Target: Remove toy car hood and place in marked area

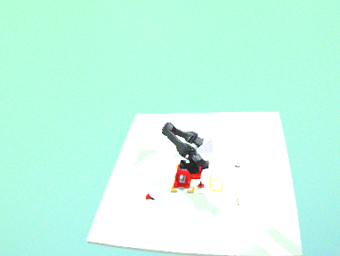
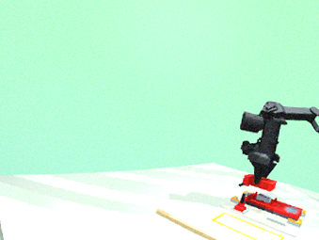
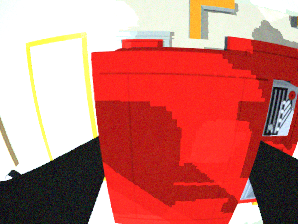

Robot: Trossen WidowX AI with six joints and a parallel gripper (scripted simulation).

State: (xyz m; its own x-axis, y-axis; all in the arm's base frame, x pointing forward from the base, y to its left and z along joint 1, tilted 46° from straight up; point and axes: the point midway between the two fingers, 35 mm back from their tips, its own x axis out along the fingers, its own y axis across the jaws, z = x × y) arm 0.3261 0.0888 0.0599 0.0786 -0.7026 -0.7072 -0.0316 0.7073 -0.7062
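My gripper tip is 270 mm to the right of the thin wooden stick, 100 mm above it and 10 mm short of it. Round my gripper tip: grey wheel (270 mm to the left, 180 mm behind, 100 mm below); red hood (10 mm above).
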